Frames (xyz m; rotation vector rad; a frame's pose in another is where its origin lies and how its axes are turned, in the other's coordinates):
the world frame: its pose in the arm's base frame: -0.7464 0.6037 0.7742 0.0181 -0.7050 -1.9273
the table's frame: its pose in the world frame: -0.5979 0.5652 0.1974 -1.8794 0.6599 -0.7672
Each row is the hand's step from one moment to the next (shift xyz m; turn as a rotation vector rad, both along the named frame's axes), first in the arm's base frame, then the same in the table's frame.
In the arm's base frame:
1: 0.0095 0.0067 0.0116 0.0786 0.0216 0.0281
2: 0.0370 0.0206 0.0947 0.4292 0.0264 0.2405
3: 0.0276 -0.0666 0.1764 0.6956 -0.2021 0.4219
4: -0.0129 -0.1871 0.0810 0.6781 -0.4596 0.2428
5: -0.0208 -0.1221 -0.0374 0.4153 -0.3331 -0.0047
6: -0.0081 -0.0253 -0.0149 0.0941 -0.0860 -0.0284
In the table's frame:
1: -0.0104 -0.0126 -0.0016 -0.0806 -0.0304 0.0041
2: -0.0379 -0.0961 0.0096 -0.4158 -0.2313 0.1280
3: -0.0057 -0.1571 0.1076 -0.6154 -0.3531 0.4464
4: 0.0589 -0.0388 0.1917 -0.5435 -0.1229 0.6477
5: 0.0477 0.0625 0.1027 -0.3255 0.0856 0.4125
6: 0.0133 0.0199 0.0189 -0.0721 0.0484 0.0975

